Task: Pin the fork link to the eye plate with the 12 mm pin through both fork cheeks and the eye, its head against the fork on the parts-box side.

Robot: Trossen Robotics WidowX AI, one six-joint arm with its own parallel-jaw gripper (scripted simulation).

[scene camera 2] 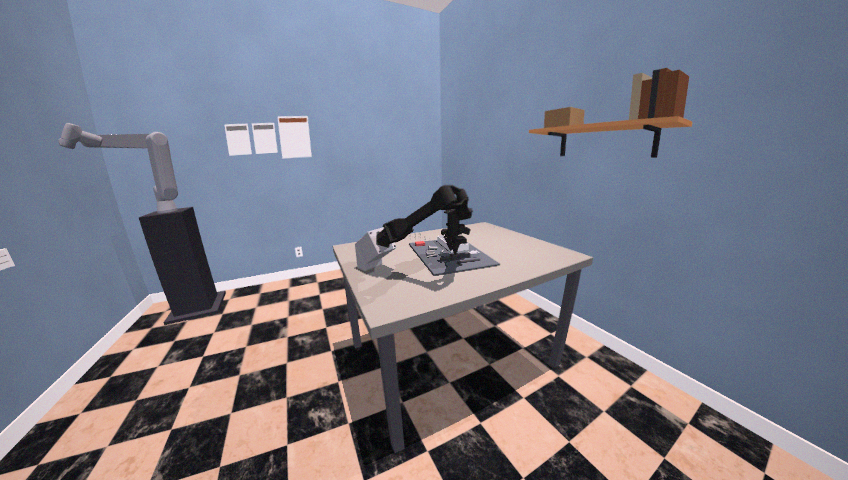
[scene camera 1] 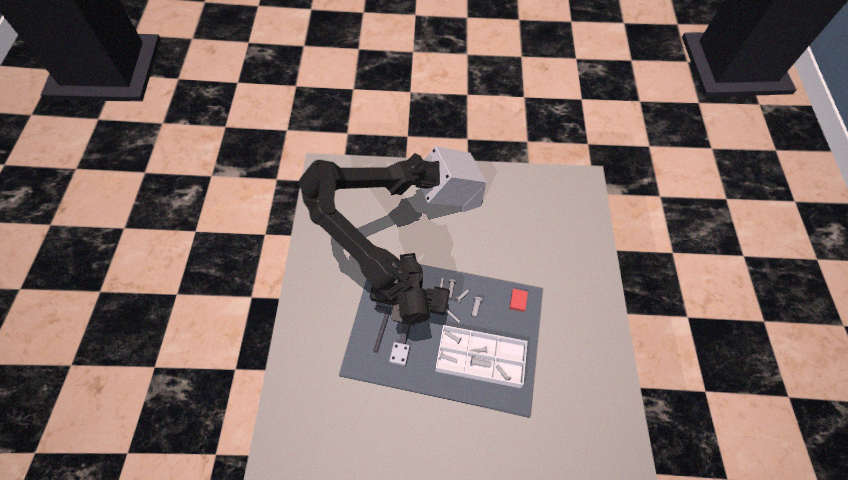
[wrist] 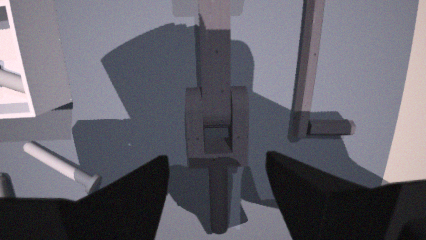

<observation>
same spot on dark mat: (wrist: 128, 74) = (scene camera 1: 426, 332)
</observation>
